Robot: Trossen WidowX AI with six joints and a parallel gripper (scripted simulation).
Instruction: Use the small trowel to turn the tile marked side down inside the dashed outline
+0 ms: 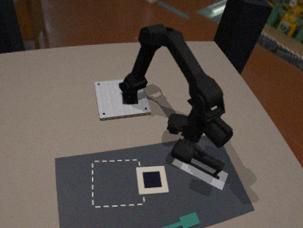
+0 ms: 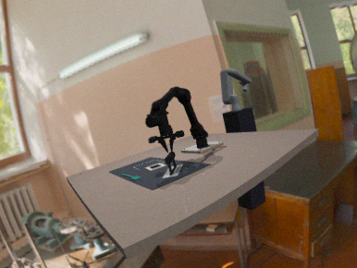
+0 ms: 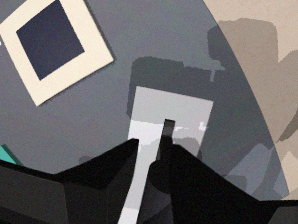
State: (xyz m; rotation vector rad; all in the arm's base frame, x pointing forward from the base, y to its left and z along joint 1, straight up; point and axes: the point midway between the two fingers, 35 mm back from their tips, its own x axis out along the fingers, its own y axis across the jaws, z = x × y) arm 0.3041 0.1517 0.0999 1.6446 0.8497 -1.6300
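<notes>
My gripper tip is now 30 mm short of the trowel, 60 mm to the right of it and 40 mm above it. Round my gripper tip: tile 60 mm ahead, 110 mm to the right, 80 mm below; dark mat 90 mm ahead, 100 mm to the right, 100 mm below; teal strip 230 mm ahead, 60 mm to the right, 80 mm below.
</notes>
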